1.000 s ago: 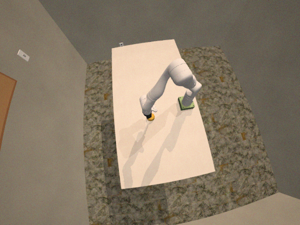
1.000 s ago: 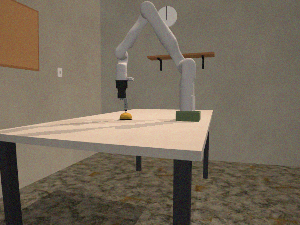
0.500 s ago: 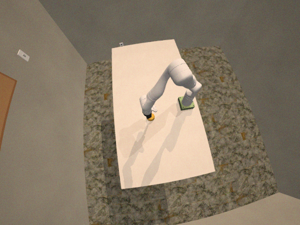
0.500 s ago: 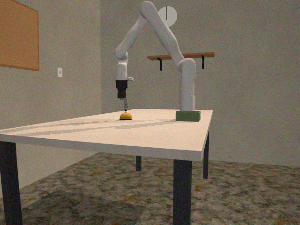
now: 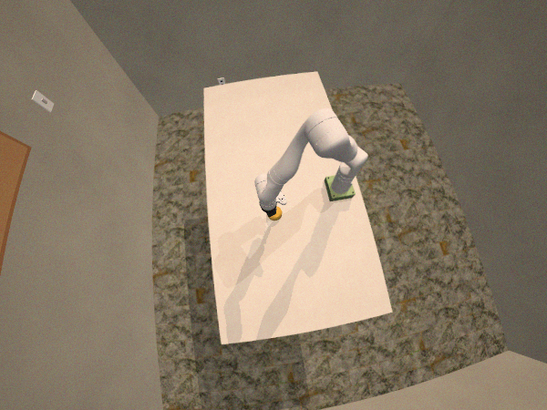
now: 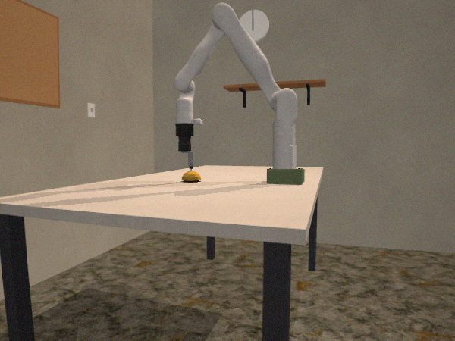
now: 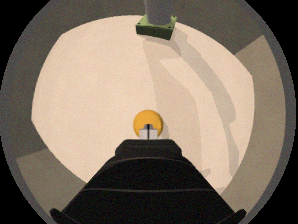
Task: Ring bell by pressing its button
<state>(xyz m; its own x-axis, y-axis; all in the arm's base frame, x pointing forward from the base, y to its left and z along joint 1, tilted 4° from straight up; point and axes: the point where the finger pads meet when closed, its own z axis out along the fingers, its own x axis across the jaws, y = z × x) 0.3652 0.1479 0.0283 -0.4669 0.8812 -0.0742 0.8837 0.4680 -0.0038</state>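
Right now the dark bell button is 3 cm below my hand. Round my hand: bell 4 cm below.
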